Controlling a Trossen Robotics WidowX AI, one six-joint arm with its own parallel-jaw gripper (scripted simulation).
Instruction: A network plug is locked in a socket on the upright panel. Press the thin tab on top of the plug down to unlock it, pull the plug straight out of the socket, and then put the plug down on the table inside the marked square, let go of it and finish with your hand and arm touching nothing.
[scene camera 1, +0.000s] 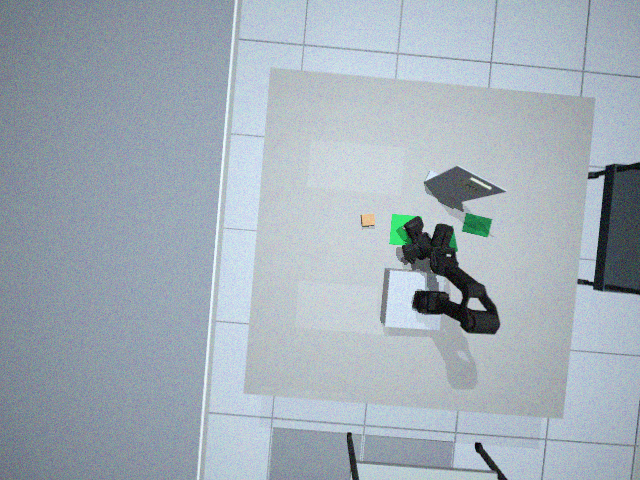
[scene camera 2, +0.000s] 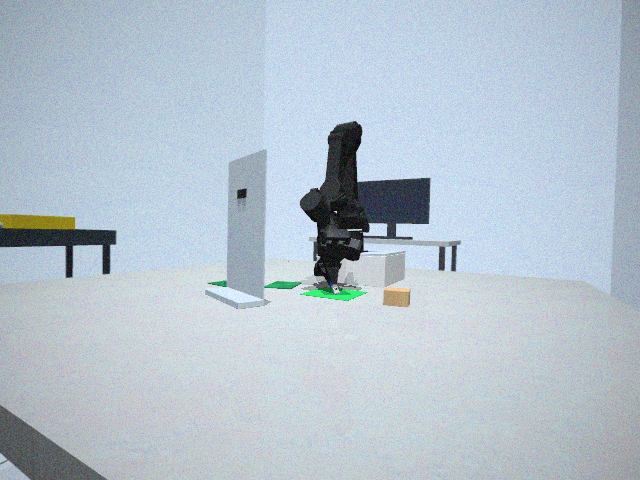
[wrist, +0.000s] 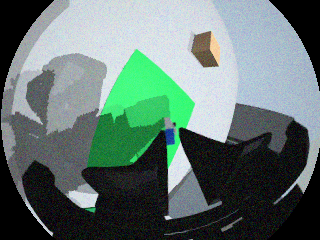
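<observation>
I can see an orange block (wrist: 207, 50) here, and there's a green marked square (wrist: 142, 97) too. As for my gripper (scene camera 2: 333, 286), you'd also find it in scene camera 1 (scene camera 1: 406, 228) and in the wrist view (wrist: 171, 132).
</observation>
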